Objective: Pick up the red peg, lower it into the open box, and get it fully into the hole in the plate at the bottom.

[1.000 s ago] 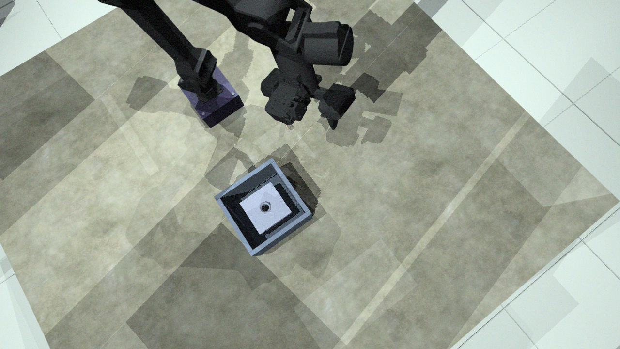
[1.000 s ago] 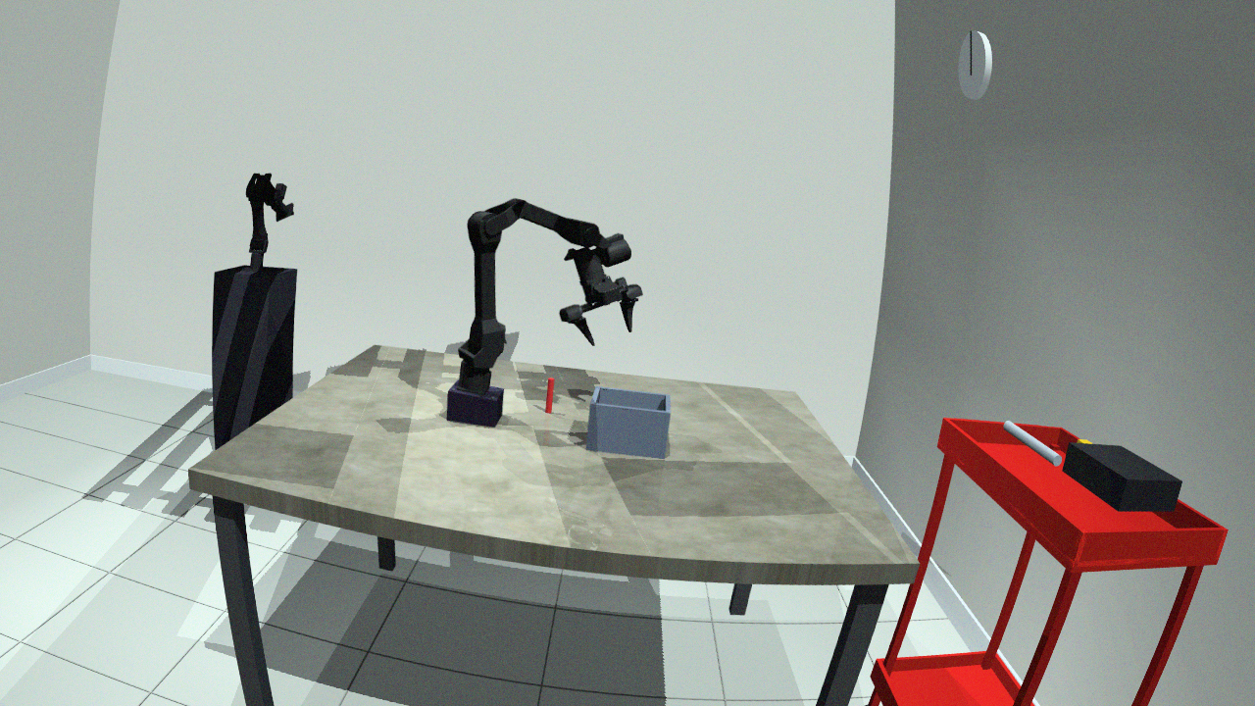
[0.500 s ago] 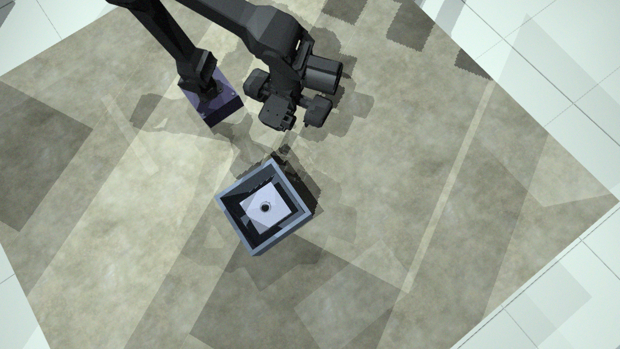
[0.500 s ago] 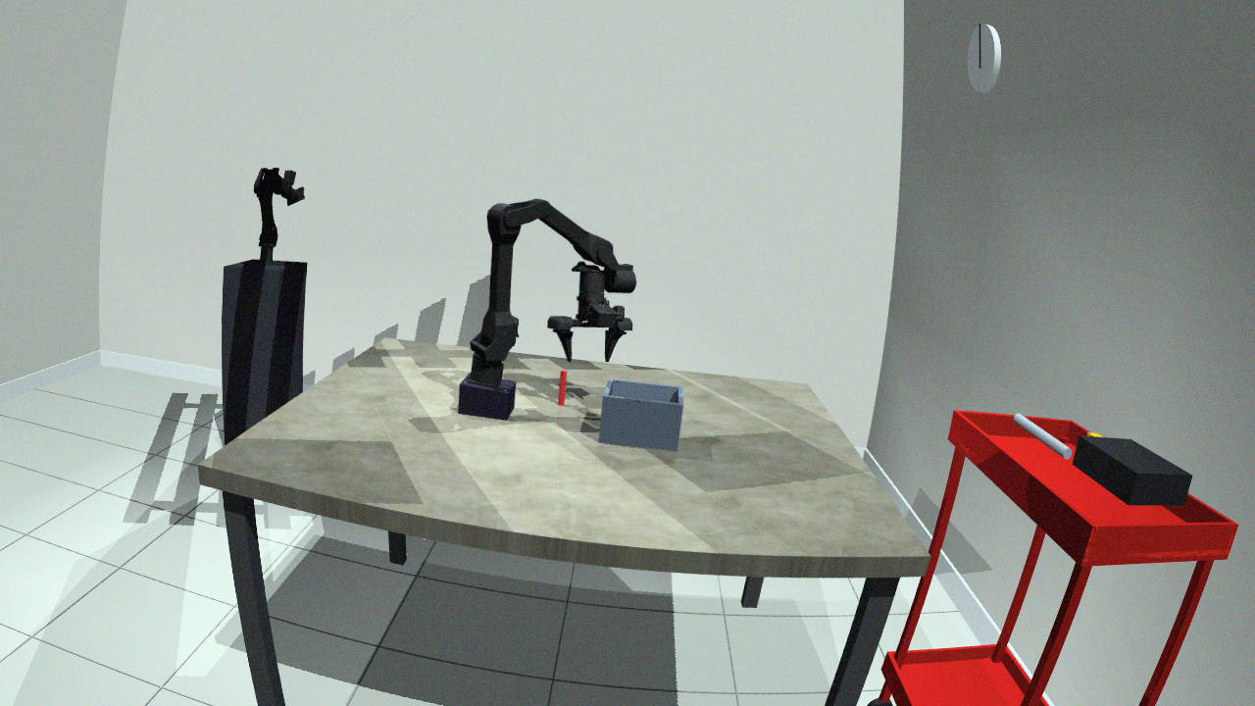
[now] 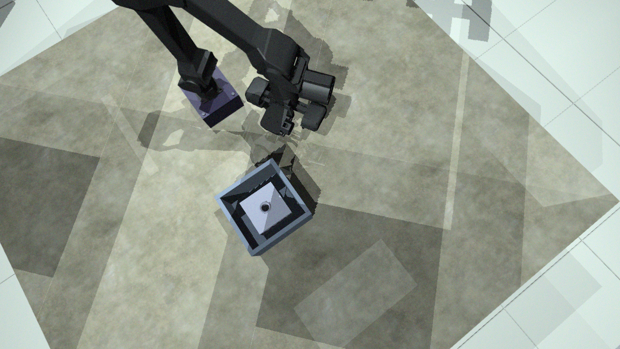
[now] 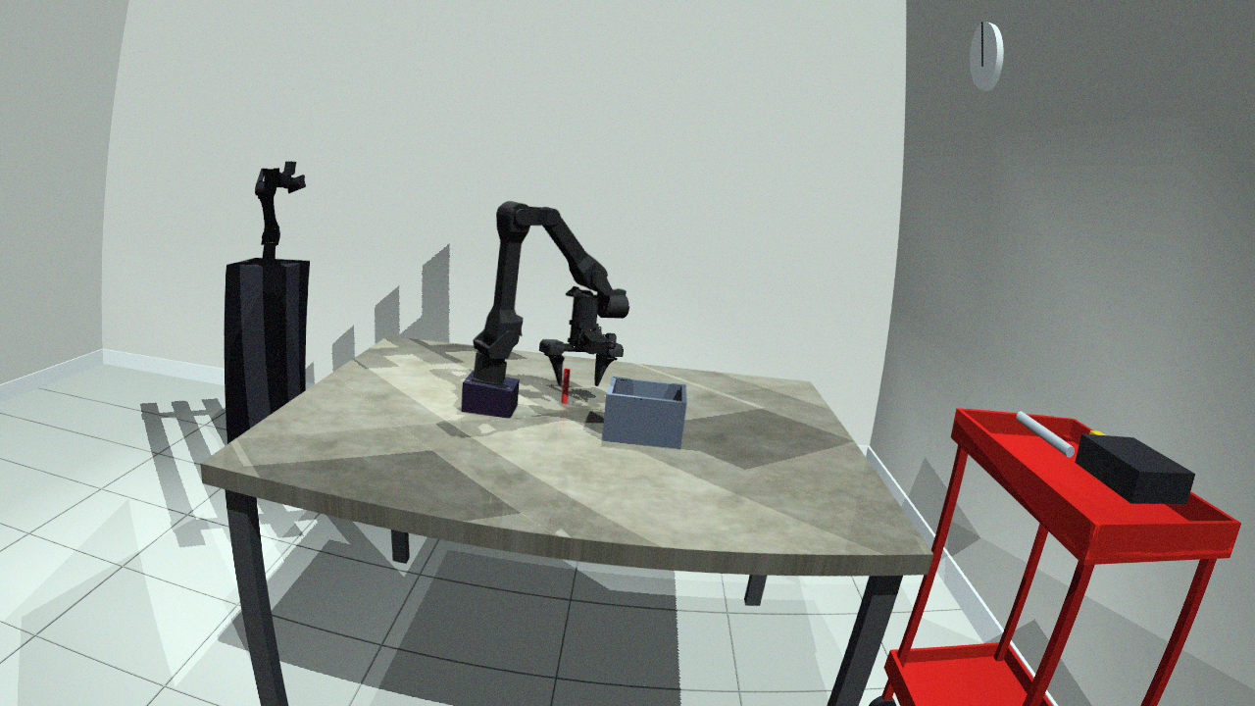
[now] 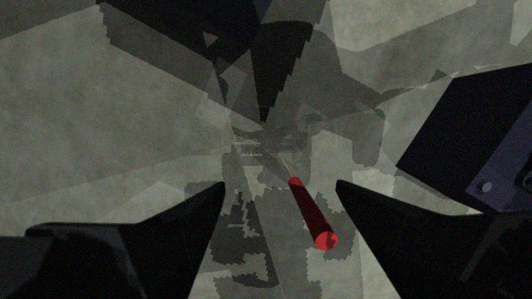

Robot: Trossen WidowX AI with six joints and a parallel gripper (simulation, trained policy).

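The red peg is 3 cm behind my gripper tip, 1 cm to the left of it and 1 cm below it. Round my gripper tip: blue-grey box 15 cm ahead, 17 cm to the right, 2 cm below.
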